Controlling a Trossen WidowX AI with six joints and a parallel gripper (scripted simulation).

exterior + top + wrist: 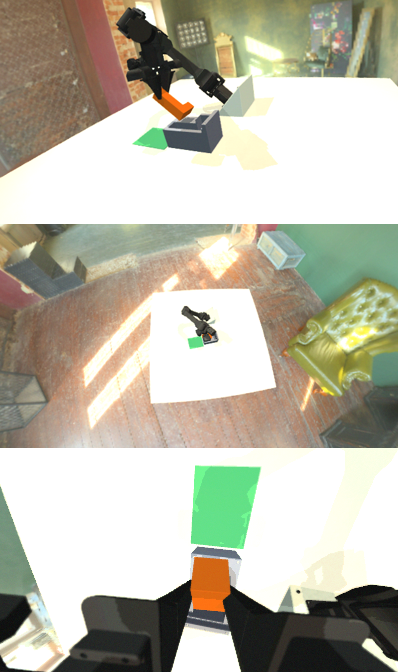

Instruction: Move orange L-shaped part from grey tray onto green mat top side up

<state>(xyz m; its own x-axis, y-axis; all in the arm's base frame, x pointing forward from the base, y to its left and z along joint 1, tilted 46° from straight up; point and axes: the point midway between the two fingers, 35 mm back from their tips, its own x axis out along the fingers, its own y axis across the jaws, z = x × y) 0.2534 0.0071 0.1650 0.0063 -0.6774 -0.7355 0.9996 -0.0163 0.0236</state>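
Right now my gripper tip is 1 cm past the green mat, 9 cm to the left of it and 16 cm above it. The rest, counted from my gripper tip: orange L-shaped part: 1 cm behind, 3 cm to the left, 3 cm below.
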